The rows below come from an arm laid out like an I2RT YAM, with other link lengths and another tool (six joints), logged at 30 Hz.
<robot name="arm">
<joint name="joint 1" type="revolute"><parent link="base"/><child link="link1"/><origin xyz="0 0 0.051"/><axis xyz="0 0 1"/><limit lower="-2.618" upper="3.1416"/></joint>
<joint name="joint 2" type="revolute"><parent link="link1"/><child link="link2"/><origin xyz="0.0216 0.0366 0.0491"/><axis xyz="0 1 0"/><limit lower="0" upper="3.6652"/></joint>
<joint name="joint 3" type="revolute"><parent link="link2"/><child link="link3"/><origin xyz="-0.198 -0.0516 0"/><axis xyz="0 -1 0"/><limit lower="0" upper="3.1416"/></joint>
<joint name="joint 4" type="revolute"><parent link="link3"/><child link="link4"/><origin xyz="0.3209 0.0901 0.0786"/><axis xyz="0 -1 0"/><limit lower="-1.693" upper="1.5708"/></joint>
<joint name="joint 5" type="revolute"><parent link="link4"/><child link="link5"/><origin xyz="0.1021 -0.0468 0.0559"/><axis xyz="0 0 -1"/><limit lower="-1.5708" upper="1.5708"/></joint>
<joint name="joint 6" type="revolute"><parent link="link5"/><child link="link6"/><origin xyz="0.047 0 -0.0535"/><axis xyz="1 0 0"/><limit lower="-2.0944" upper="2.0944"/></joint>
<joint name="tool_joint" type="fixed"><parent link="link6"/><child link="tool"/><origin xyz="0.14 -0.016 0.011" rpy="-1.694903 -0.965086 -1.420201"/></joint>
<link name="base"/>
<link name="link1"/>
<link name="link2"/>
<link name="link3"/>
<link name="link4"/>
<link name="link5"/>
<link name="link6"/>
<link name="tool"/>
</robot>
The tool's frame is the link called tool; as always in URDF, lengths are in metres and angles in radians.
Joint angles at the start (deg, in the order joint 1, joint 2, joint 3, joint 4, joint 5, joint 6):
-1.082, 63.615, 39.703, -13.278, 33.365, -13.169
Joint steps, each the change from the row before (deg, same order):
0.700, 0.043, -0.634, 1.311, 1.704, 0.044
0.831, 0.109, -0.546, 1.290, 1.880, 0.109
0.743, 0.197, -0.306, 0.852, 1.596, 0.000
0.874, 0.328, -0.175, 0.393, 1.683, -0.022
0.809, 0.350, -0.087, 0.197, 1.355, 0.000
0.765, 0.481, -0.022, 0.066, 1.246, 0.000
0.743, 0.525, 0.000, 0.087, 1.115, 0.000
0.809, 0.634, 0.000, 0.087, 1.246, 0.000
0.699, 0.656, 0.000, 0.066, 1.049, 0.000
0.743, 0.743, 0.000, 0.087, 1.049, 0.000
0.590, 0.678, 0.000, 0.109, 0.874, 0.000
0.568, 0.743, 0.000, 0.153, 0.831, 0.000
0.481, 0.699, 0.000, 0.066, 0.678, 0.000
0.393, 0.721, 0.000, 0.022, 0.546, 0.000
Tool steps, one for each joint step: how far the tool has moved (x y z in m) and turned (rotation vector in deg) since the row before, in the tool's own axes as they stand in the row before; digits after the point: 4 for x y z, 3 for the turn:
-0.0003, -0.0005, -0.0015, -0.783, 1.123, 0.121
-0.0002, -0.0010, -0.0022, -0.825, 1.188, 0.156
-0.0004, -0.0010, -0.0021, -0.736, 0.866, -0.067
-0.0020, -0.0013, -0.0024, -0.857, 0.576, -0.414
-0.0023, -0.0017, -0.0022, -0.646, 0.374, -0.461
-0.0031, -0.0016, -0.0017, -0.644, 0.210, -0.575
-0.0032, -0.0019, -0.0016, -0.539, 0.176, -0.579
-0.0038, -0.0020, -0.0016, -0.637, 0.175, -0.679
-0.0040, -0.0018, -0.0011, -0.560, 0.081, -0.675
-0.0045, -0.0022, -0.0011, -0.541, 0.063, -0.750
-0.0039, -0.0017, -0.0007, -0.481, 0.050, -0.631
-0.0042, -0.0018, -0.0005, -0.466, 0.031, -0.644
-0.0042, -0.0016, -0.0002, -0.410, -0.053, -0.649
-0.0045, -0.0014, 0.0003, -0.382, -0.146, -0.670

